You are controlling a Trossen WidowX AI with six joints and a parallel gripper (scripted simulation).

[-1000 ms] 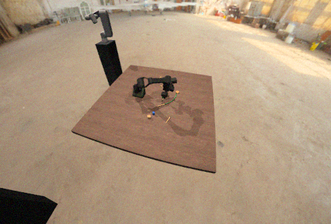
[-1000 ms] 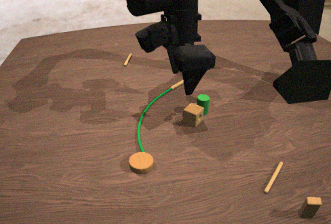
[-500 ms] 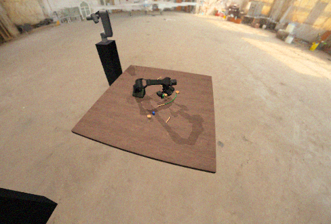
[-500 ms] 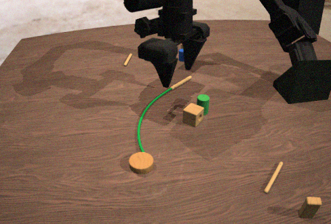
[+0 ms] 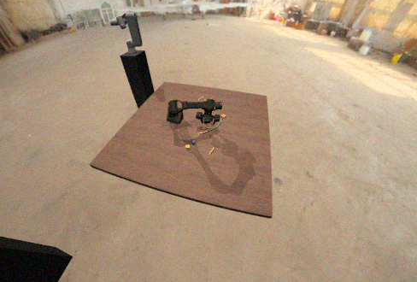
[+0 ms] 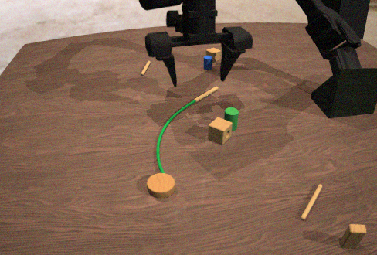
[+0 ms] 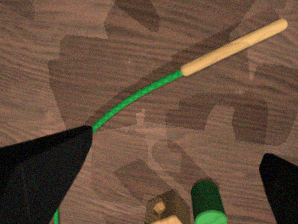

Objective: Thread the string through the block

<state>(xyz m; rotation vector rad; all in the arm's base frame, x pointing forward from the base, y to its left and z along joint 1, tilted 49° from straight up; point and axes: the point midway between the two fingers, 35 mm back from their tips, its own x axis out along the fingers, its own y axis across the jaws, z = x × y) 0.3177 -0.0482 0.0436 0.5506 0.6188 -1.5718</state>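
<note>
The thin wooden stick lies 60 mm below my gripper tip, 40 mm to the right of it and 20 mm behind it. From my gripper tip the other things lie so: blue cylinder: 190 mm to the right, 70 mm behind, 40 mm below; then round wooden button: 200 mm to the left, 110 mm ahead, 50 mm below; then green cylinder: 70 mm to the left, 40 mm below, 40 mm behind.
</note>
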